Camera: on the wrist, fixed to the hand. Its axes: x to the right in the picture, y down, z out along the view.
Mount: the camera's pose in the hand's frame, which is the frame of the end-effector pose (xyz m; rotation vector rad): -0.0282 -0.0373 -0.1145 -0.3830 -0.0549 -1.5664
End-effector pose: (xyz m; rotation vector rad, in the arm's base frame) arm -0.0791 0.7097 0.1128 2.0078 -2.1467 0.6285
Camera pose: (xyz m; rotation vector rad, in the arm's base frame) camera -0.0605 0.7792 0.2134 2.5453 -0.1687 -0.1114
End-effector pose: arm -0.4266 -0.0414 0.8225 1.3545 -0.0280 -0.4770
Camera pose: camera -0.4305 0.0697 0.7682 0.7434 1.0887 -1.7038
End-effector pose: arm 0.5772 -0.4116 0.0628 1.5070 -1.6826 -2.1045
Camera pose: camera 0.6899 -0.4624 0.0600 -1.7754 -0.2066 1.5154
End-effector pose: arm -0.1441 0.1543 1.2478 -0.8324 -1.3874 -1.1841
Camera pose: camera -0.1424 0.0386 1.2041 -0.1895 1.7553 2.4746
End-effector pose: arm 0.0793 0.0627 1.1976 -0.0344 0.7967 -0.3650
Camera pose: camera -0.0308 0.0493 1.1430 -1.0633 0.6340 -1.6630
